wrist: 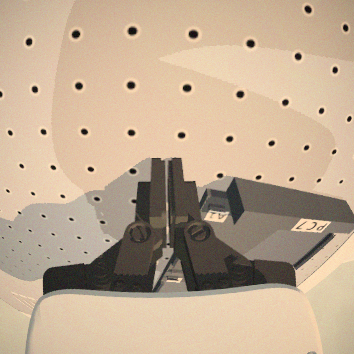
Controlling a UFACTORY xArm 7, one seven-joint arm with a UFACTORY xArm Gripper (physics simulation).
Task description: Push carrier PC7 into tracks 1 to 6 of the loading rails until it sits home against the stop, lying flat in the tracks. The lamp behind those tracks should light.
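Places are measured from the arm's base along level axes (x up, y left, z back), in millimetres.
Pixels of known places: gripper, fingertip midpoint: [165, 176].
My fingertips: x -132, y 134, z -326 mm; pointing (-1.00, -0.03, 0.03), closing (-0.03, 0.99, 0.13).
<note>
Behind a point stands the place of what it marks.
Carrier PC7 [295, 202] {z -320, x -114, y 211 mm} is a dark grey block with a white label reading PC7, at the right of the wrist view. A smaller dark part labelled A1 [216, 215] {z -343, x -121, y 168 mm} shows at its left end, close to the right finger. My gripper [165, 176] {z -326, x -132, y 134 mm} is shut with nothing between its fingers. Its tips are to the left of the carrier in the view; whether they touch it I cannot tell. The fingers and gripper body hide part of what lies behind them. The loading rails, the stop and the lamp cannot be made out.
A beige board with rows of dark holes [160, 110] {z -286, x -132, y 125 mm} fills most of the view. Grey shadows fall on it at the left. Its curved edge shows at the lower left and lower right. A small pale label [173, 279] {z -436, x -117, y 156 mm} shows between the gripper's linkages.
</note>
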